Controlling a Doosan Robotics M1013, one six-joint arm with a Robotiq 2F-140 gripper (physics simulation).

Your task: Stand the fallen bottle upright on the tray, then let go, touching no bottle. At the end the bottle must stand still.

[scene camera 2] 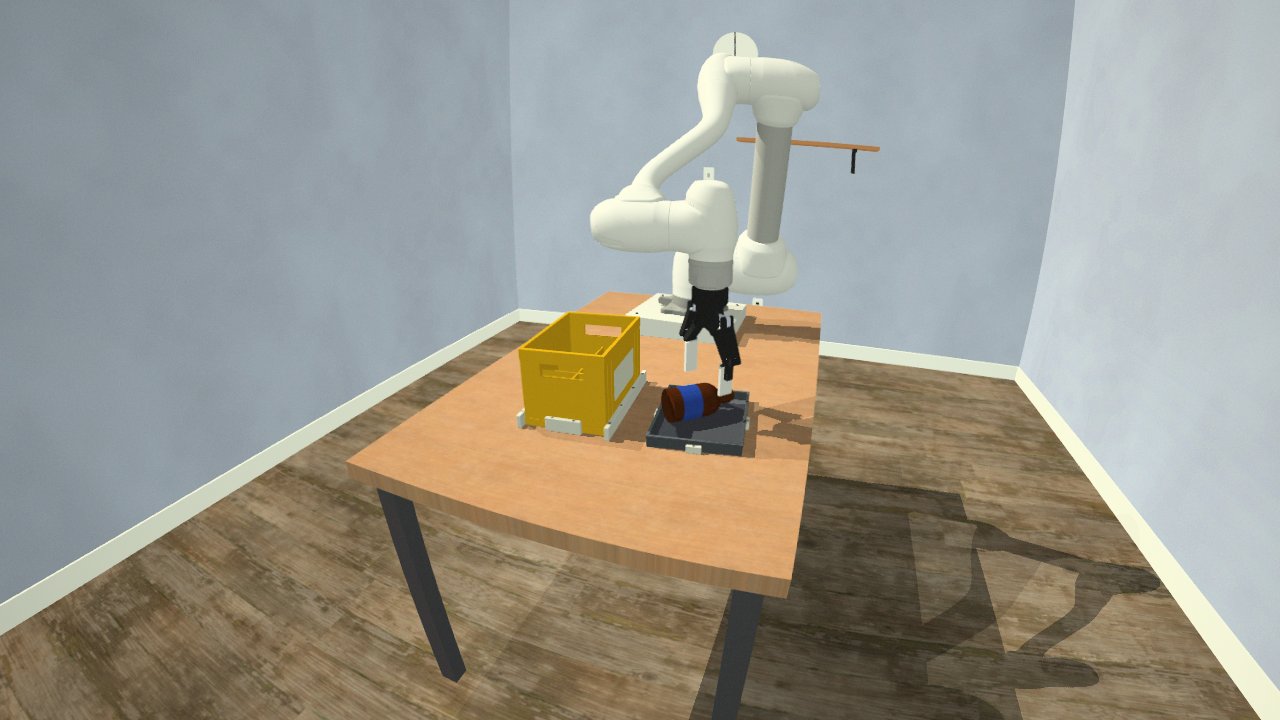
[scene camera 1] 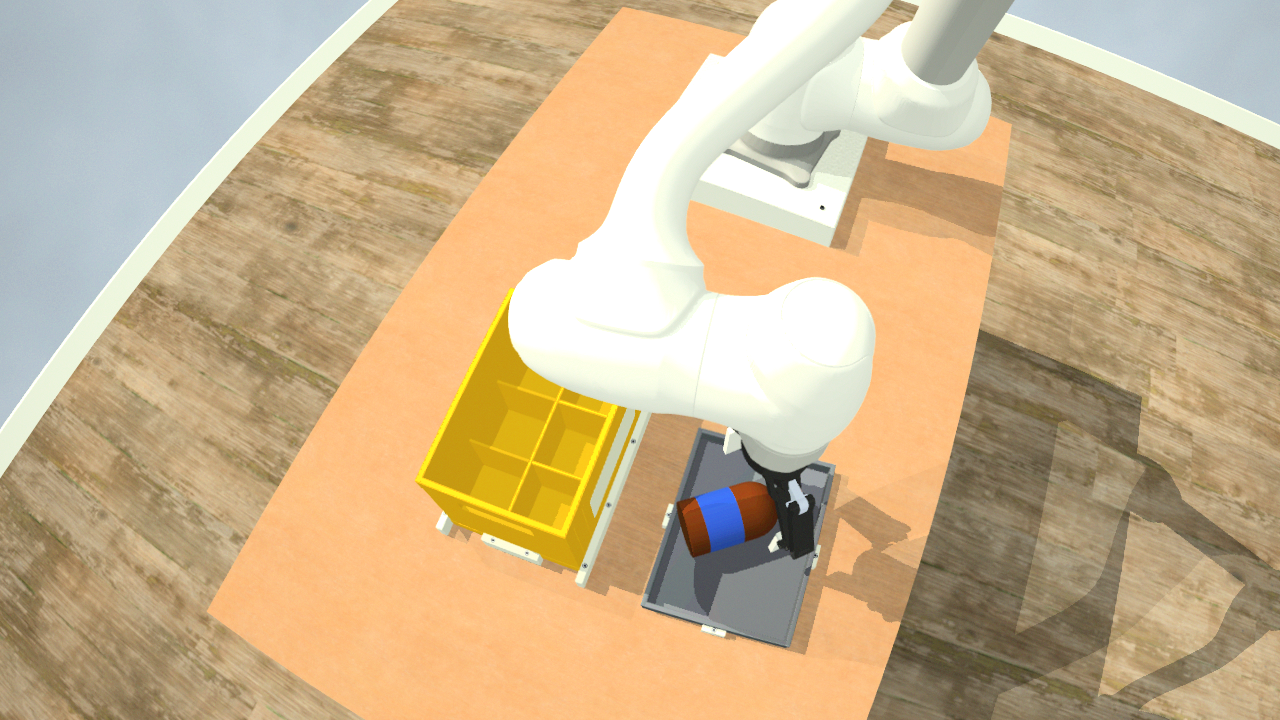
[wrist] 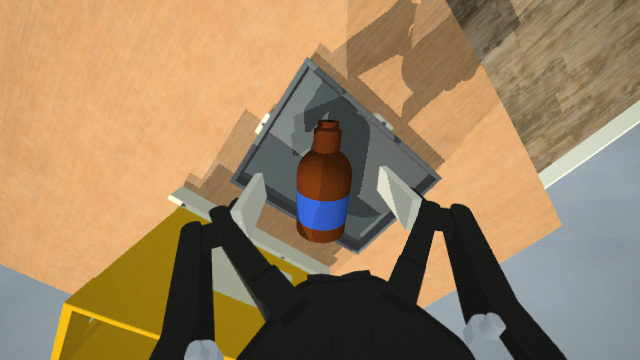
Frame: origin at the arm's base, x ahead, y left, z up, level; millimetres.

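Where they show: gripper, fingertip midpoint: (scene camera 2: pixel 706 381) (scene camera 1: pixel 757 495) (wrist: pixel 322 181); arm's base, link origin: (scene camera 1: pixel 776 138).
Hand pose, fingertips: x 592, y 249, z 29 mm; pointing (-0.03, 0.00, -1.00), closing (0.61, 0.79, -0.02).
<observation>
Each offset is from my fingertips to the top centre of the thing.
The brown bottle @[15 mm ahead, 7 mm right, 2 mm down] (scene camera 1: pixel 720 519) (scene camera 2: pixel 689 402) (wrist: pixel 323 215) with a blue label lies on its side on the grey tray @[35 mm ahead, 6 mm left, 56 mm down] (scene camera 1: pixel 751 600) (scene camera 2: pixel 671 442) (wrist: pixel 390 155). Its neck points to the right in both scene views and to the top of the wrist view. Its base overlaps the tray's edge in the wrist view. My gripper (scene camera 1: pixel 757 491) (scene camera 2: pixel 707 380) (wrist: pixel 322 181) is open and empty, pointing down. In the wrist view its pads show to the left and right of the bottle, with gaps. In scene camera 2 the nearer fingertip covers part of the neck; whether they touch is unclear.
A yellow crate @[62 mm ahead, 268 mm right, 94 mm up] (scene camera 1: pixel 514 530) (scene camera 2: pixel 563 394) (wrist: pixel 135 280) with compartments stands left of the tray in the scene views, higher than the tray walls. Small white brackets sit around both. The table's right edge (scene camera 2: pixel 805 456) runs to the right of the tray.
</observation>
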